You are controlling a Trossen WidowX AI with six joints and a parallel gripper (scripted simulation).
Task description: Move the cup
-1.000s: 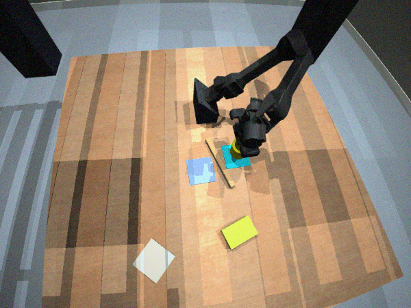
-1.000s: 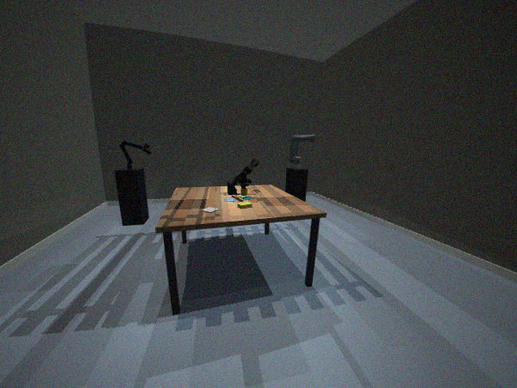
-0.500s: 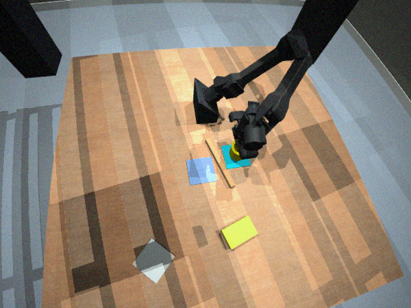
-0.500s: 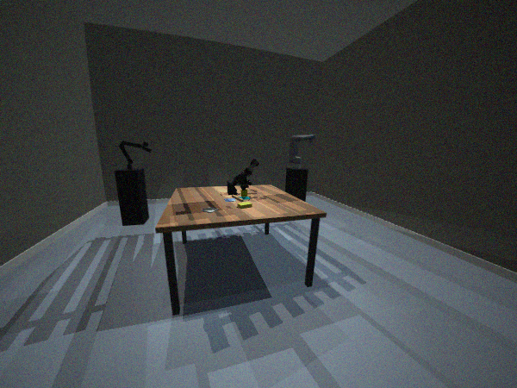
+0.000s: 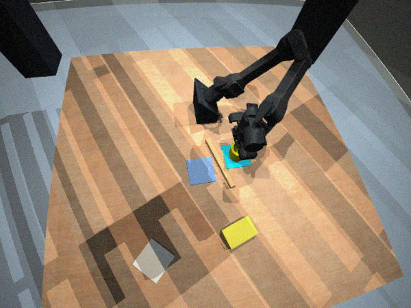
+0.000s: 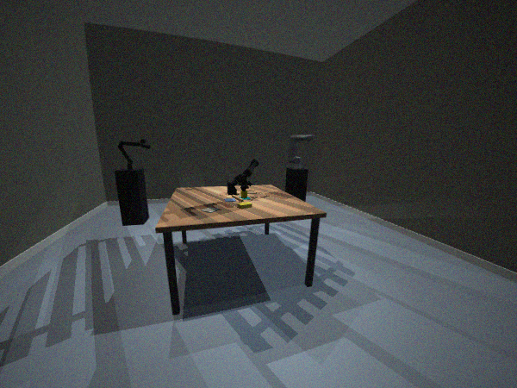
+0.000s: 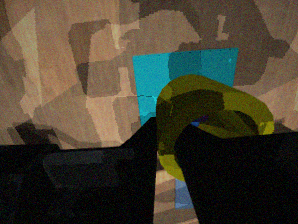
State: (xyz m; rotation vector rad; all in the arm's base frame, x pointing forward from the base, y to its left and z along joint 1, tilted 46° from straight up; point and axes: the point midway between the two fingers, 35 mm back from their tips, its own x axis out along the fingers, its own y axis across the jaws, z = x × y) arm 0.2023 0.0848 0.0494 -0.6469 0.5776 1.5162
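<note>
Now: the yellow cup 20 mm ahead of my gripper tip. From my gripper tip the other things lie so: yellow block: 330 mm ahead, 50 mm to the right, 30 mm below; then thin wooden bar: 80 mm to the right, 50 mm ahead, 40 mm below; then blue pad: 150 mm to the right, 80 mm ahead, 50 mm below.
</note>
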